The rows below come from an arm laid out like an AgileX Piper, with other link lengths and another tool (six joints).
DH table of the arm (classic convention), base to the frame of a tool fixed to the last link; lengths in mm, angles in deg. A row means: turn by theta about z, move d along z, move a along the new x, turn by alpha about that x. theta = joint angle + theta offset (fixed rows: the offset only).
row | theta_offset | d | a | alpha
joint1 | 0 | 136.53 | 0 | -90
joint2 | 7.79 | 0 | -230.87 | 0
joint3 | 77.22 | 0 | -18.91 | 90
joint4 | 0 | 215.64 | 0 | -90
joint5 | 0 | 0 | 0 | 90
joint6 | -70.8 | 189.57 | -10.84 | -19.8
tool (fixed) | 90 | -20.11 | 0 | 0
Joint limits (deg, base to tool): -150..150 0..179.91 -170..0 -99.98..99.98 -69.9..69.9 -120..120
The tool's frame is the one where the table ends.
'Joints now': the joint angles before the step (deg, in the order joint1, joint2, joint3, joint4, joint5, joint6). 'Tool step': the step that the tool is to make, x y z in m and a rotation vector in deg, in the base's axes. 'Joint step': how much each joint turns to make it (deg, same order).
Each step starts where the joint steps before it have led.
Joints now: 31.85 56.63 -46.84 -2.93 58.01 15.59
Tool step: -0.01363 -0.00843 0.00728 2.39 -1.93 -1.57
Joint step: 0.01 -6.43 2.42 0.19 1.18 1.72
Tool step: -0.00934 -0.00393 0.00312 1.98 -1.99 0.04
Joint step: -0.01 -4.75 2.30 0.65 -0.29 -0.04
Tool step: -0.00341 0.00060 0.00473 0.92 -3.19 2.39
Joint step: 0.00 -2.92 1.29 0.69 -1.64 -2.81
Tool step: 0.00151 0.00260 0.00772 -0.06 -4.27 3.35
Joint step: -0.10 -1.47 0.26 0.33 -2.47 -4.27
